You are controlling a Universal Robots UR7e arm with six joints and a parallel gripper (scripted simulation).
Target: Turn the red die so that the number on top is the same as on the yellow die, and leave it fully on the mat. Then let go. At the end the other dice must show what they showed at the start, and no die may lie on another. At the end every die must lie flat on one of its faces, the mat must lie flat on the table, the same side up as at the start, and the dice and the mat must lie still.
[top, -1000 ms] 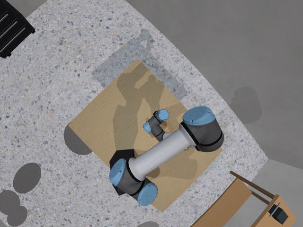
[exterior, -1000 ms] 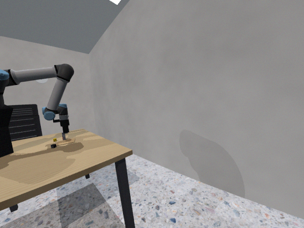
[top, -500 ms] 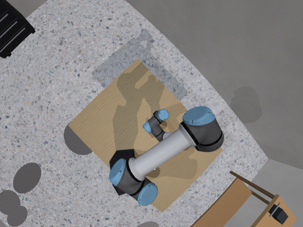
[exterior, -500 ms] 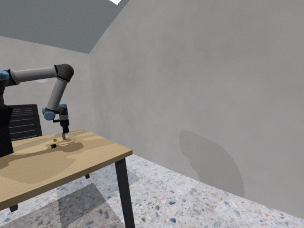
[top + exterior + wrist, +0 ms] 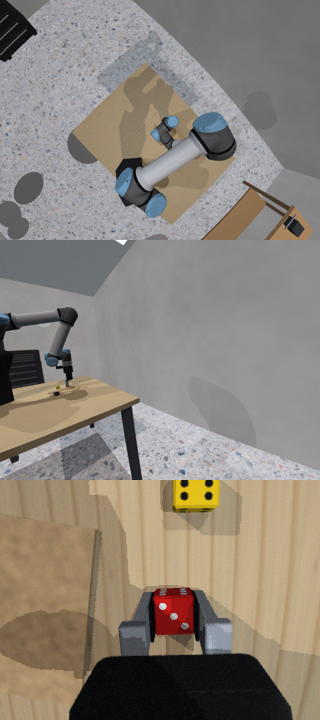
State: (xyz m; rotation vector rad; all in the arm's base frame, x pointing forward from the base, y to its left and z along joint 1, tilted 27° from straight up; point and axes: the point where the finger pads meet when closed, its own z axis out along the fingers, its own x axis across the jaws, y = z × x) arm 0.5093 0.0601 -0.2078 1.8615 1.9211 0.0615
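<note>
Right now the tan mat is 13 cm to the right of my hand and 2 cm below it. Round my hand: black die: 22 cm to the right, 10 cm behind, 1 cm below; red die: 1 cm below; yellow die: 7 cm behind, 2 cm to the left, 1 cm below.
</note>
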